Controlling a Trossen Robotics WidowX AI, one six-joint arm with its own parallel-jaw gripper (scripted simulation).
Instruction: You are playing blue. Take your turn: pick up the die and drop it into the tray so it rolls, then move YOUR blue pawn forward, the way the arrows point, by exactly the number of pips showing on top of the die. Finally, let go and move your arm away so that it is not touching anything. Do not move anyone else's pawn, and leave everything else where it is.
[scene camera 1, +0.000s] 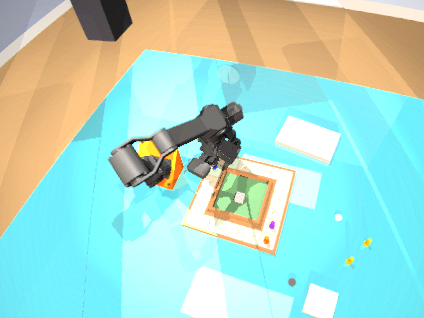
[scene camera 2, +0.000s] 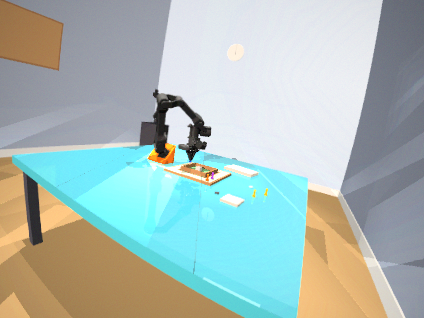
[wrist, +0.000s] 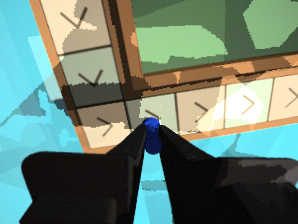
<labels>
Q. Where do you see the gripper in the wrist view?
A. At 151, 130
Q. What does the gripper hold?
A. A blue pawn.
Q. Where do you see the gripper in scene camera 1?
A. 215, 165
</labels>
